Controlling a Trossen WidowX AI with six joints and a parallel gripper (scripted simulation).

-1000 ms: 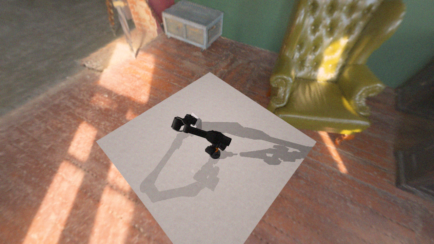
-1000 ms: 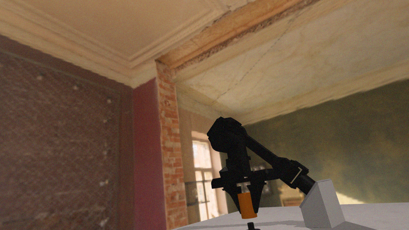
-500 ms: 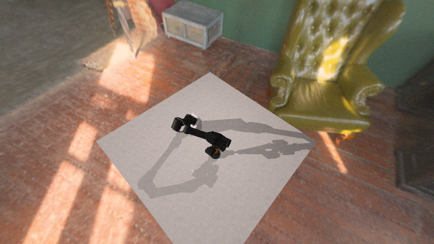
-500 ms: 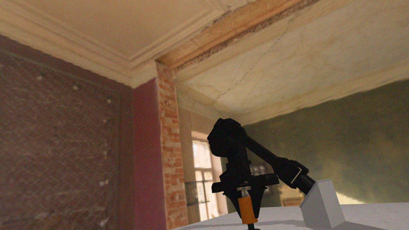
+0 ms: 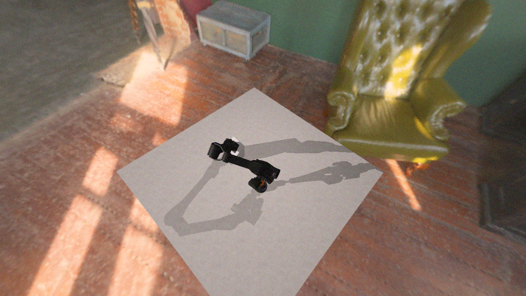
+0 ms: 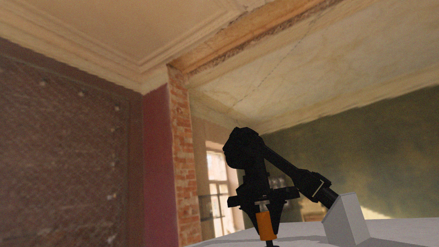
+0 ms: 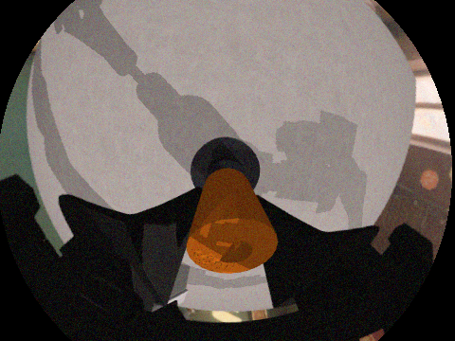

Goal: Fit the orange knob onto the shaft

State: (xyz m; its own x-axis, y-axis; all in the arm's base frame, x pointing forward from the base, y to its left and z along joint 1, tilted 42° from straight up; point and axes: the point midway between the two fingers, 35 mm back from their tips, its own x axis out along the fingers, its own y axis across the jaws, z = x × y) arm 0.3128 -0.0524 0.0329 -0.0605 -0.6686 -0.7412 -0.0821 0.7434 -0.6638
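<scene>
The orange knob is 2 cm above my gripper tip. From my gripper tip the other things lie so: D-shaped shaft (4 cm below).
</scene>
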